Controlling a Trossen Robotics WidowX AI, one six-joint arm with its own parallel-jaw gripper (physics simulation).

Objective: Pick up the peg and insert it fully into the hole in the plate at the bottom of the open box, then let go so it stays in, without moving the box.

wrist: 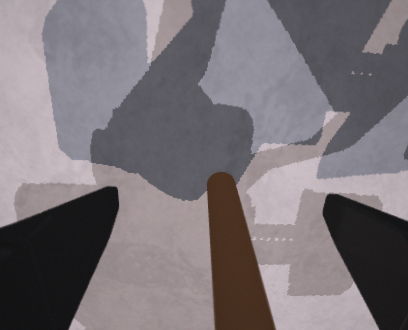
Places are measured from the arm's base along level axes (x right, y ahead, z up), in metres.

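Pixels of known places: gripper, fingertip midpoint: [223, 200].
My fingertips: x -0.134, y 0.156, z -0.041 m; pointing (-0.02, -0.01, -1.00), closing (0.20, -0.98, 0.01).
Observation:
Behind a point stands the place of what it marks.
The brown round peg [232, 250] @[x -0.129, y 0.158, z -0.005 m] rises from the pale surface between my two black fingers. Its far end shows near the middle of the wrist view, and it widens toward the bottom edge, where its near end is cut off. My gripper [223, 200] @[x -0.134, y 0.156, z -0.042 m] is wide open, with one finger on each side of the peg and a gap on both sides. Neither finger touches the part of the peg that shows. The open box, the plate and its hole do not show in this view.
The pale, mottled table top [22, 125] @[x -0.128, y 0.252, z -0.060 m] lies under the peg. Overlapping shadows in dark grey, blue-grey and brownish grey fall across it. The darkest shadow reaches the peg's far end and spreads to the upper right.

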